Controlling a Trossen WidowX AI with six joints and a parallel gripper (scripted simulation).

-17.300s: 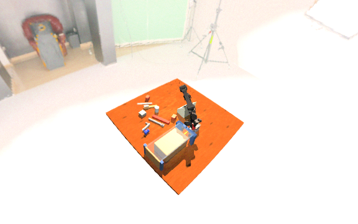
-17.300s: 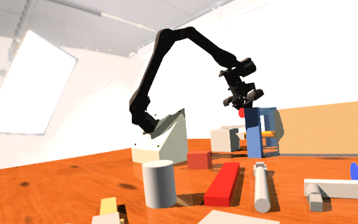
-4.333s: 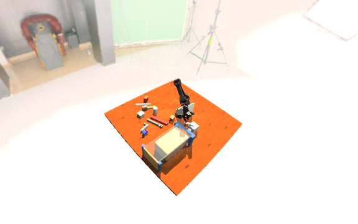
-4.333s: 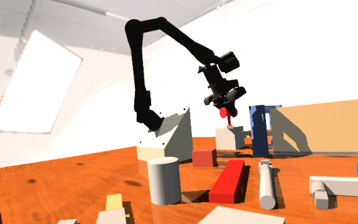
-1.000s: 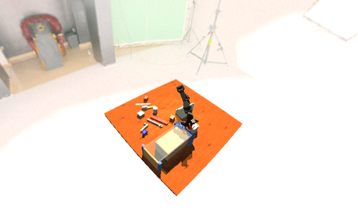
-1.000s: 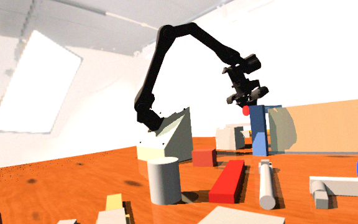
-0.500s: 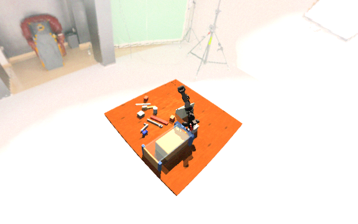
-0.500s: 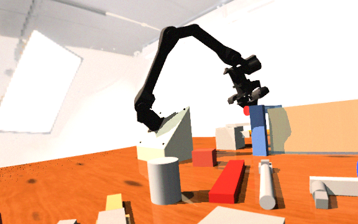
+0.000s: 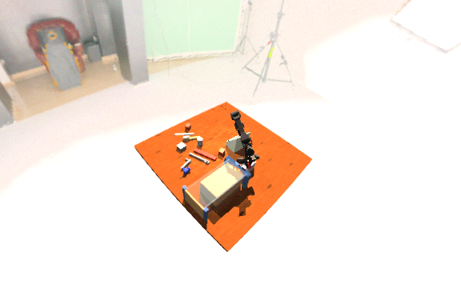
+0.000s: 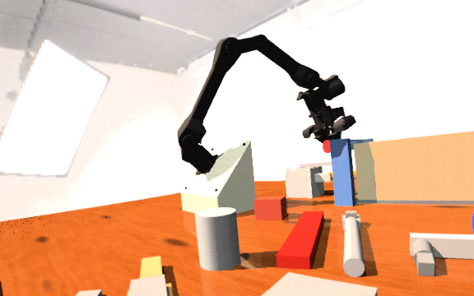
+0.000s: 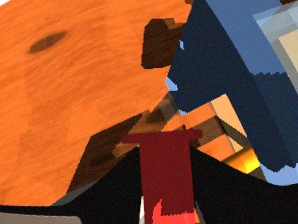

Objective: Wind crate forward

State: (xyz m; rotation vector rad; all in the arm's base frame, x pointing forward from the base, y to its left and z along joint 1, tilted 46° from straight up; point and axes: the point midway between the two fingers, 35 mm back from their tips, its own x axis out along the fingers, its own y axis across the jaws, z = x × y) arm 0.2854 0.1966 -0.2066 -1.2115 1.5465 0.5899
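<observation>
Now: the frame 60 mm ahead of my gripper tip, 60 mm to the right of it and 30 mm below it. Also, from my gripper tip: winch (110 mm behind, 60 mm to the right, 100 mm below); red knob (10 mm behind, 20 mm to the right); clear-panelled cubby (300 mm ahead, 70 mm to the right, 20 mm below).
</observation>
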